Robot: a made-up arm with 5 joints. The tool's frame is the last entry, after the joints. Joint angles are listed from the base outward.
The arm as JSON. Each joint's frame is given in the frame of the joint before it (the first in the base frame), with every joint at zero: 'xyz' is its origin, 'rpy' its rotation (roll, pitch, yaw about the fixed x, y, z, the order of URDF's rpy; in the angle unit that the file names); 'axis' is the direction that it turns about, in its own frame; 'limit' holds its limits. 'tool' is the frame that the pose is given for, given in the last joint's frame.
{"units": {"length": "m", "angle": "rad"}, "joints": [
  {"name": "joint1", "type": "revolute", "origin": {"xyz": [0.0, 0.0, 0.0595], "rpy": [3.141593, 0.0, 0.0]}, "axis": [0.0, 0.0, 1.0], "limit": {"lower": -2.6, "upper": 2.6}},
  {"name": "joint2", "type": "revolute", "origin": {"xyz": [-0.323, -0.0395, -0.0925], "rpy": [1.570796, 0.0, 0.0]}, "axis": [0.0, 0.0, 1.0], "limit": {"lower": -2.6, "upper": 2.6}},
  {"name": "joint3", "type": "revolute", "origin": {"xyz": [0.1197, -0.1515, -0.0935], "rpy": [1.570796, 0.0, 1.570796]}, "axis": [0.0, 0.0, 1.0], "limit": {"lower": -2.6, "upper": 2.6}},
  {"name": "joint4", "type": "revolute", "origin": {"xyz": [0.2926, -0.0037, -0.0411], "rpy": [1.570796, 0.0, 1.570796]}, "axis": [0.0, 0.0, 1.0], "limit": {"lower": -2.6, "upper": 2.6}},
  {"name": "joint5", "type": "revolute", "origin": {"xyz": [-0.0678, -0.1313, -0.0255], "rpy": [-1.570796, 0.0, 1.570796]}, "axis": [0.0, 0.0, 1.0], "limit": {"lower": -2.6, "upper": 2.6}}
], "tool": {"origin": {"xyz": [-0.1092, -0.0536, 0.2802], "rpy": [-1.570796, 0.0, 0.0]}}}
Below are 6 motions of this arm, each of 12 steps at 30 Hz.
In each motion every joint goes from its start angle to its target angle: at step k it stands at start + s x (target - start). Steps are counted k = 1, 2, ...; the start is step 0. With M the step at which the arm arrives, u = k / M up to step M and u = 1 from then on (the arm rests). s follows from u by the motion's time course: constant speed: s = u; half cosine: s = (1 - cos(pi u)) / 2; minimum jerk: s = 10 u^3 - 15 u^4 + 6 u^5.
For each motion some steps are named. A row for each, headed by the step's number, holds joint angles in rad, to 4 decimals.
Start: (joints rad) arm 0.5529 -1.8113 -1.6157 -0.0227 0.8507
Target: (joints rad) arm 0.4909 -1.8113 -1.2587 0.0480 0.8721
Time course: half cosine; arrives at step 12
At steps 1, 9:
1: 0.5518 -1.8113 -1.6096 -0.0215 0.8511
9: 0.5000 -1.8113 -1.3110 0.0376 0.8690

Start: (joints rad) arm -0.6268 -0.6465 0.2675 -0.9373 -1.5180
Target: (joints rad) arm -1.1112 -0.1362 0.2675 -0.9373 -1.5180
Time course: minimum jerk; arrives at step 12
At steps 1, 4, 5, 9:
1: -0.6293 -0.6439 0.2675 -0.9373 -1.5180
4: -0.7285 -0.5394 0.2675 -0.9373 -1.5180
5: -0.7947 -0.4696 0.2675 -0.9373 -1.5180
9: -1.0611 -0.1890 0.2675 -0.9373 -1.5180

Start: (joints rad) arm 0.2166 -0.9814 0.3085 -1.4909 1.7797
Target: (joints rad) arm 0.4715 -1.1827 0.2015 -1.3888 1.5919
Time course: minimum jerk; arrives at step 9
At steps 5, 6, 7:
5: 0.3704 -1.1028 0.2439 -1.4293 1.6664
6: 0.4180 -1.1405 0.2240 -1.4102 1.6313
7: 0.4520 -1.1673 0.2097 -1.3966 1.6063

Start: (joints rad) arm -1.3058 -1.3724 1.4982 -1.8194 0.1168
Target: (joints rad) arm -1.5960 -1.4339 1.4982 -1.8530 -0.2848
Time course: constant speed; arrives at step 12
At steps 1, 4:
1: -1.3300 -1.3775 1.4982 -1.8222 0.0833
4: -1.4025 -1.3929 1.4982 -1.8306 -0.0171

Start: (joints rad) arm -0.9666 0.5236 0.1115 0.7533 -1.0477
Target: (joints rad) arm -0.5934 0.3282 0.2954 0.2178 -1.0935
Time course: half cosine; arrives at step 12
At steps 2, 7, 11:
2: -0.9416 0.5105 0.1238 0.7174 -1.0508
7: -0.7317 0.4006 0.2272 0.4163 -1.0765
11: -0.5998 0.3315 0.2923 0.2269 -1.0927

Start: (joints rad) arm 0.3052 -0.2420 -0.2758 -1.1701 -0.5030
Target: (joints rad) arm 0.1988 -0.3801 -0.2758 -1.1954 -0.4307
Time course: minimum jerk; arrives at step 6
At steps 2, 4, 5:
2: 0.2829 -0.2710 -0.2758 -1.1754 -0.4878
4: 0.2211 -0.3511 -0.2758 -1.1901 -0.4459
5: 0.2026 -0.3752 -0.2758 -1.1945 -0.4333

